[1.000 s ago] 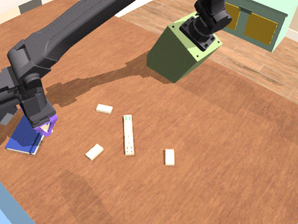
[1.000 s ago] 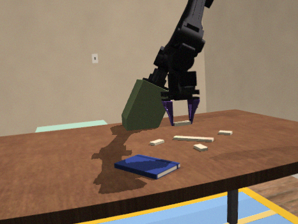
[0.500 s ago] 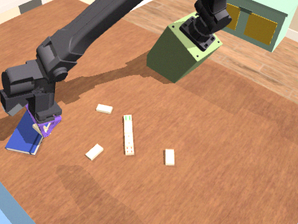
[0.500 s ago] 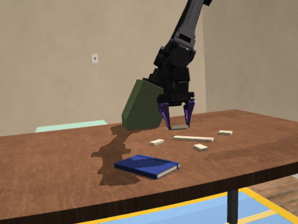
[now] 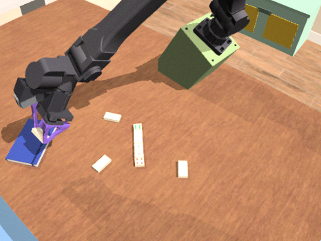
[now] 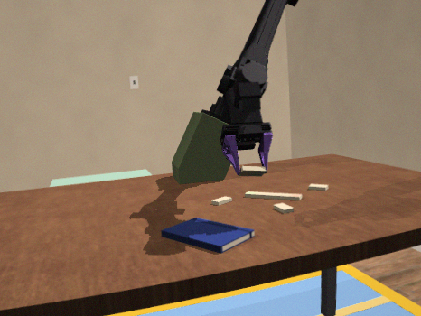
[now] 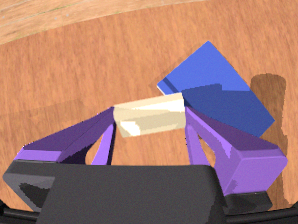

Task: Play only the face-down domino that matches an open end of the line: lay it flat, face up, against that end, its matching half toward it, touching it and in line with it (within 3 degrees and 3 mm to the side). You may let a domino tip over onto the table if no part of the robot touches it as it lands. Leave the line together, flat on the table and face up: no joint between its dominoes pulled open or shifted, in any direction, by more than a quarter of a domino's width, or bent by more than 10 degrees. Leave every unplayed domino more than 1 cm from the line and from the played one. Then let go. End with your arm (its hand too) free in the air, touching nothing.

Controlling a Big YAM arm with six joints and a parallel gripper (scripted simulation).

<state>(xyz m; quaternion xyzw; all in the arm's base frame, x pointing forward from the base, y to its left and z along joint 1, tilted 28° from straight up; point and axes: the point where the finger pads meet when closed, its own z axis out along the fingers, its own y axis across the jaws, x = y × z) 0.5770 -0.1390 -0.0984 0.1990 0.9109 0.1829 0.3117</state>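
Right now the book is 120 mm below my hand and 100 mm to the right of it.
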